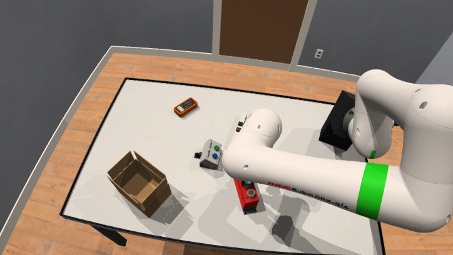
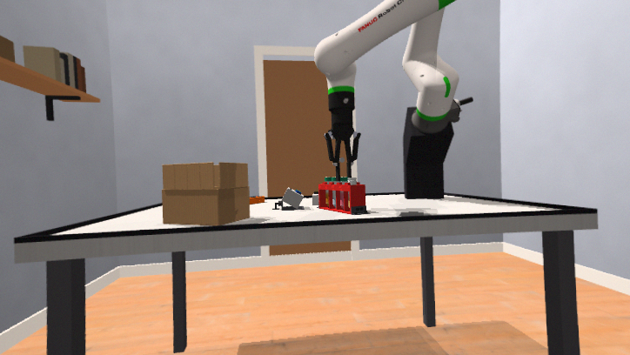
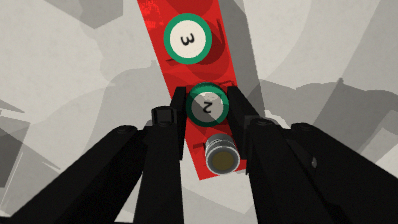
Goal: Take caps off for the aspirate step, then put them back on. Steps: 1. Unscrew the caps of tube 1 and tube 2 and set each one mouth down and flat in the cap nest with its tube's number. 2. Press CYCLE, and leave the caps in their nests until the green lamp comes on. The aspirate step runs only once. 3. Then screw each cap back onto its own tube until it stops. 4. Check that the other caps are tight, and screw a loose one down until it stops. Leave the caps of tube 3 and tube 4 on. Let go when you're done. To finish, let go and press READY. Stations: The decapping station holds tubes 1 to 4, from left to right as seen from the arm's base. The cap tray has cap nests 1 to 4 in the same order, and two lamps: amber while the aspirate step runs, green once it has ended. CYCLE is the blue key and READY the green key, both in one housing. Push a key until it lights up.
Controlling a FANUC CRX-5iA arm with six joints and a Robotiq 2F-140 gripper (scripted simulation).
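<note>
Now: hand 3 cm above the cap 2. Also, from my hand: blue key: 17 cm ahead, 12 cm to the right, 7 cm below; then cap 3: 5 cm to the right, 3 cm below, 2 cm ahead; then cap 4: 9 cm to the right, 5 cm ahead, 3 cm below.
</note>
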